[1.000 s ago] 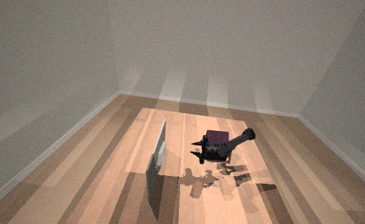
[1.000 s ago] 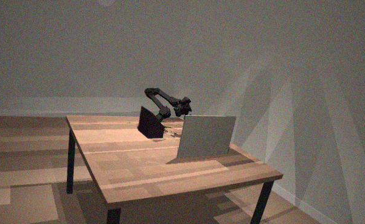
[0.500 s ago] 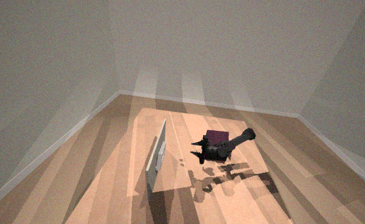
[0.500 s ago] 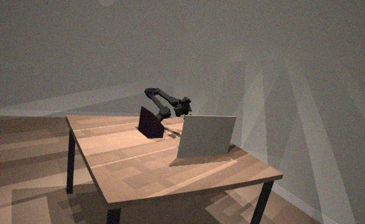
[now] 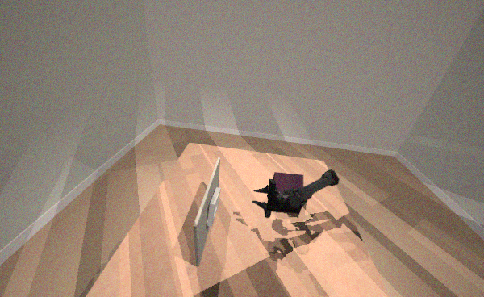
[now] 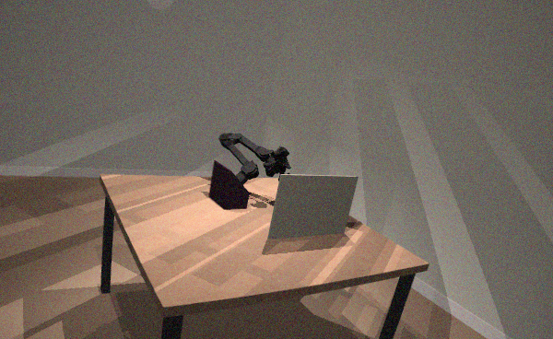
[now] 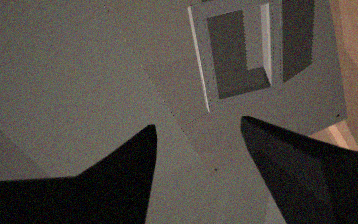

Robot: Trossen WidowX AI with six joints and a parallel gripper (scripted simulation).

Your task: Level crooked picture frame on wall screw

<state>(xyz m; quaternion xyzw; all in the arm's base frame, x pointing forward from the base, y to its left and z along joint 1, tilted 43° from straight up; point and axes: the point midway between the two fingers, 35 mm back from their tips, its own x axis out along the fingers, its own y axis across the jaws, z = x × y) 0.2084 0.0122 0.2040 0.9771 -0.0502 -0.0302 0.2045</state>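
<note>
The picture frame lies 20 cm ahead of my gripper tip and 9 cm below it. The rest, counted from my gripper tip: grey wall panel: 21 cm ahead, 9 cm below.
</note>
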